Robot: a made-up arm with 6 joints. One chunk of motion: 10 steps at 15 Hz.
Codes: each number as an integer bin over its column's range. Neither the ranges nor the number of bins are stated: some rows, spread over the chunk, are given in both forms.
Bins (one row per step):
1: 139 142 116 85 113 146
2: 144 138 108 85 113 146
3: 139 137 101 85 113 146
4: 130 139 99 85 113 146
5: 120 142 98 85 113 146
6: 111 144 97 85 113 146
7: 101 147 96 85 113 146
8: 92 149 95 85 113 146
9: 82 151 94 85 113 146
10: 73 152 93 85 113 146
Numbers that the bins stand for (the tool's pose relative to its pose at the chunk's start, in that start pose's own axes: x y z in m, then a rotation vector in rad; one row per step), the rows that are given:
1: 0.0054 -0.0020 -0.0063 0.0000 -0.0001 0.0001
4: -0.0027 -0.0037 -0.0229 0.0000 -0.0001 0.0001
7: -0.0289 0.0007 -0.0259 0.0000 -0.0001 0.0001
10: -0.0542 0.0035 -0.0288 0.0000 -0.0001 0.0001
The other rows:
2: 0.0099 -0.0042 -0.0141 0.0000 -0.0001 0.0001
3: 0.0054 -0.0048 -0.0210 0.0000 -0.0001 0.0001
5: -0.0118 -0.0020 -0.0239 0.0000 -0.0001 0.0001
6: -0.0199 -0.0009 -0.0249 0.0000 -0.0001 0.0001
8: -0.0370 0.0018 -0.0269 0.0000 -0.0001 0.0001
9: -0.0460 0.0029 -0.0278 0.0000 -0.0001 0.0001

